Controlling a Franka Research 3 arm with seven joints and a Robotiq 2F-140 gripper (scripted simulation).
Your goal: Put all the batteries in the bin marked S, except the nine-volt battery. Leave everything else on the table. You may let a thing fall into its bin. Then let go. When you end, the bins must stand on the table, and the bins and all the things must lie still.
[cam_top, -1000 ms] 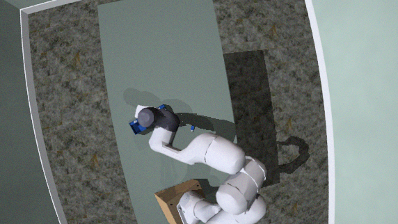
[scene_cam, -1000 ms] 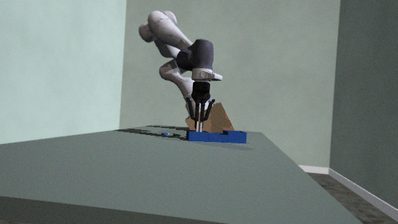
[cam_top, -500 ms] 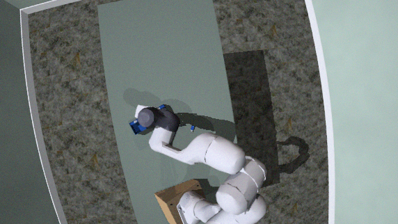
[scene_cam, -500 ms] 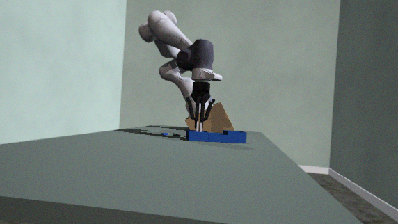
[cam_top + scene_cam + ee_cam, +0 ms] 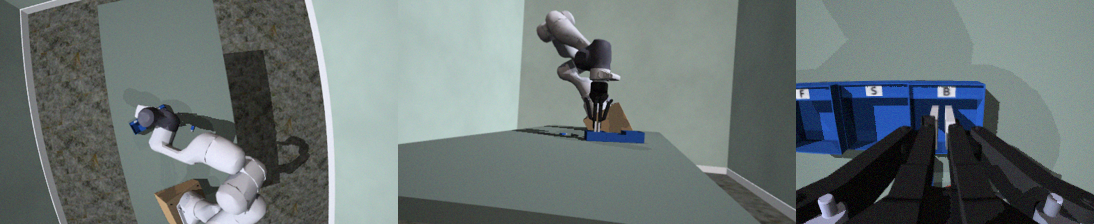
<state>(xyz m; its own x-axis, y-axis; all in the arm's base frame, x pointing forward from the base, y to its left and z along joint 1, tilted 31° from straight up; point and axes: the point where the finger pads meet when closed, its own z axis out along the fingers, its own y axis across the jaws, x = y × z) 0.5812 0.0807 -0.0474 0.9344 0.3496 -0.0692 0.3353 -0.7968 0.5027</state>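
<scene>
The blue bin is 30 mm behind my hand, 70 mm to the left of it and 30 mm below it. Round my hand: blue nine-volt battery: 80 mm behind, 40 mm below; red cylindrical battery: 110 mm behind, 50 mm to the right, 40 mm below; green item: 150 mm behind, 10 mm to the left, 40 mm below.
</scene>
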